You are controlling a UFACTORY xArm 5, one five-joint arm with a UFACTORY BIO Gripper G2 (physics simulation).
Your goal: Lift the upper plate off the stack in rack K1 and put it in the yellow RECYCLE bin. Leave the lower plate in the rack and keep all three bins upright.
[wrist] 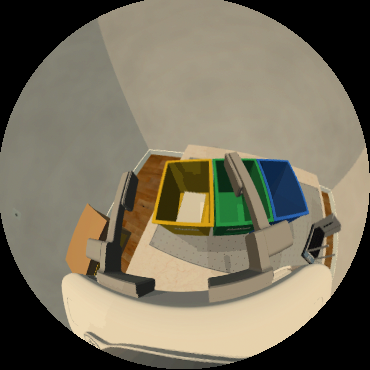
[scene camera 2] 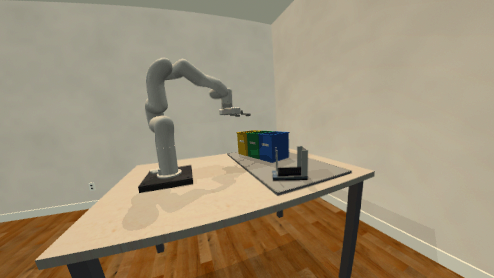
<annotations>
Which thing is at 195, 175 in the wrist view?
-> A yellow bin.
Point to a cream plate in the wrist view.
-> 191, 207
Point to a blue bin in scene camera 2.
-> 268, 141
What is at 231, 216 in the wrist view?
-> A green bin.
</annotations>
